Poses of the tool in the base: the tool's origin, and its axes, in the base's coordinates. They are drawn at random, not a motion.
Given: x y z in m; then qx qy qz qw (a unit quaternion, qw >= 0).
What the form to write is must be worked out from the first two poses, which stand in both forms.
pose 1, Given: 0.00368 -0.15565 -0.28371 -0.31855 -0.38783 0.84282 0.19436
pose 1, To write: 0.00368 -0.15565 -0.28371 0.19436 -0.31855 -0.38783 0.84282
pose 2, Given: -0.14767 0.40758 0.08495 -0.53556 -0.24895 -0.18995 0.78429
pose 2, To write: -0.14767 0.40758 0.08495 0.78429 -0.53556 -0.24895 -0.18995
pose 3, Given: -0.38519 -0.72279 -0.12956 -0.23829 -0.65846 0.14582 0.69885
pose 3, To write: -0.38519 -0.72279 -0.12956 0.69885 -0.23829 -0.65846 0.14582
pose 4, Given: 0.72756 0.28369 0.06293 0.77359 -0.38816 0.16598 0.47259
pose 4, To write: 0.72756 0.28369 0.06293 0.47259 0.77359 -0.38816 0.16598
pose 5, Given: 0.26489 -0.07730 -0.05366 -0.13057 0.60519 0.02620 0.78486
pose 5, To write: 0.26489 -0.07730 -0.05366 0.78486 -0.13057 0.60519 0.02620
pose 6, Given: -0.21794 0.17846 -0.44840 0.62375 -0.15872 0.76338 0.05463
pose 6, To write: -0.21794 0.17846 -0.44840 0.05463 0.62375 -0.15872 0.76338
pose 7, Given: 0.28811 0.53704 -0.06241 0.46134 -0.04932 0.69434 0.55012
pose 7, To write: 0.28811 0.53704 -0.06241 0.55012 0.46134 -0.04932 0.69434
